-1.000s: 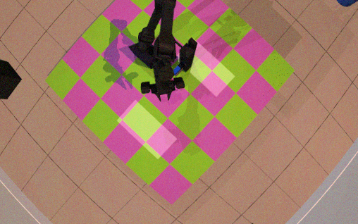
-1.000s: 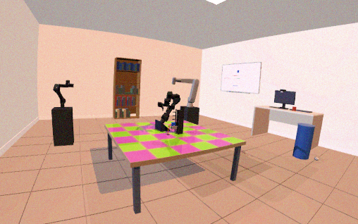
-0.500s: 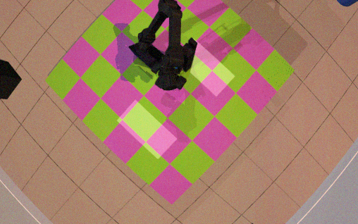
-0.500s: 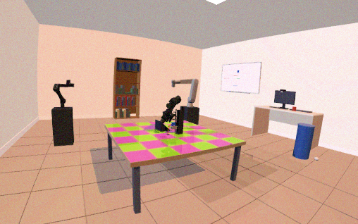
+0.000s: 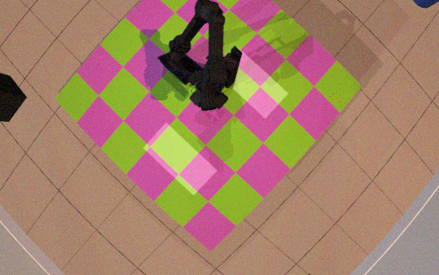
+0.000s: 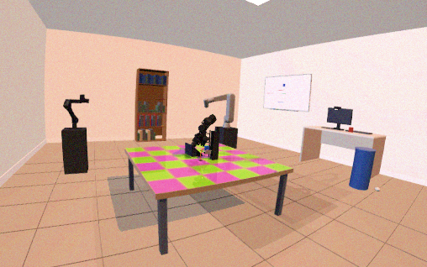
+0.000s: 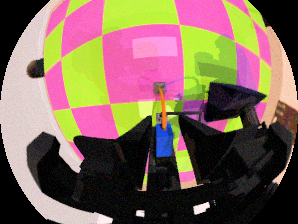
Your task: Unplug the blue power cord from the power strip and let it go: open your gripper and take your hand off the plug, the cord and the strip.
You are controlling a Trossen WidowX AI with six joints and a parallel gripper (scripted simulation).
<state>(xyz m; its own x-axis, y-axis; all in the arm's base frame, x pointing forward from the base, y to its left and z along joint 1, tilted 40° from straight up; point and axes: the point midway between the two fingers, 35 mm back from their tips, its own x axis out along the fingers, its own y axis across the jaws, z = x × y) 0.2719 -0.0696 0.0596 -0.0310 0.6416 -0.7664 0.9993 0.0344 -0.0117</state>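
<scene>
Right now my gripper tip is 1 cm past the blue plug, 7 cm to the right of it and 1 cm above it.
</scene>
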